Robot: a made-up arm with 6 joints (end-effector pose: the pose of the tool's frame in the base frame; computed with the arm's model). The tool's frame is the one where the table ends.
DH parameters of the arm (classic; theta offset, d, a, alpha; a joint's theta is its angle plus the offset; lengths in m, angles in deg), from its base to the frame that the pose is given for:
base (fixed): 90 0 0.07 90
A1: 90 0.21 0.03 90
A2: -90 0.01 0.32 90
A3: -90 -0.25 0.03 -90
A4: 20.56 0 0.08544 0
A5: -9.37 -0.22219 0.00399 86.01
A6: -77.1 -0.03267 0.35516 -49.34
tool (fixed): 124.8 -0.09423 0 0
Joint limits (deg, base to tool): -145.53..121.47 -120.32..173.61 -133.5..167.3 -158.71..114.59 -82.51..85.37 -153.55..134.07
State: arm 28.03 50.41 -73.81 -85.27 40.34 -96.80
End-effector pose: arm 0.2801 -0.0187 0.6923 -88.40 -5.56 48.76
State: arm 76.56 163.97 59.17 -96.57 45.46 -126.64
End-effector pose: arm 0.5423 0.4015 -0.0325 133.65 4.44 -110.63
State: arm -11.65 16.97 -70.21 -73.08 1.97 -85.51
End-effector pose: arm 0.1309 0.4555 0.5482 -131.49 20.21 40.11
Working (the frame after each row of the table, in the pose's form):
after base (fixed): 0.0000 0.0700 0.0000 69.28 69.28 69.28
after A1: 0.2100 0.0761 0.0294 -77.77 -77.77 -63.37
after A2: -0.0961 0.1047 0.1188 -2.47 -162.26 16.55
after A3: 0.0039 0.1414 0.3470 74.01 -4.96 -27.33
after A4: 0.0309 0.1082 0.2731 73.49 30.33 -71.71
after A5: 0.1036 0.3071 0.2057 135.47 -35.14 -105.24
after A6: 0.0947 0.5210 0.4910 -76.94 -104.59 -26.86

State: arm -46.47 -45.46 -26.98 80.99 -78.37 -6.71
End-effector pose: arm 0.0630 0.6004 0.0830 54.54 -64.82 155.10
Working (the frame after each row of the table, in the pose's form):
after base (fixed): 0.0000 0.0700 0.0000 69.28 69.28 69.28
after A1: 0.2100 0.0918 0.0207 -101.80 -101.80 -40.65
after A2: -0.0145 -0.0667 -0.1437 -22.57 125.48 -53.87
after A3: -0.1831 0.0490 0.0032 62.23 -74.01 16.52
after A4: -0.2482 0.0981 0.0287 -20.89 -110.38 88.75
after A5: -0.1088 0.2688 0.0567 117.92 -50.96 92.76
after A6: 0.1120 0.5381 0.1340 57.69 12.76 47.00

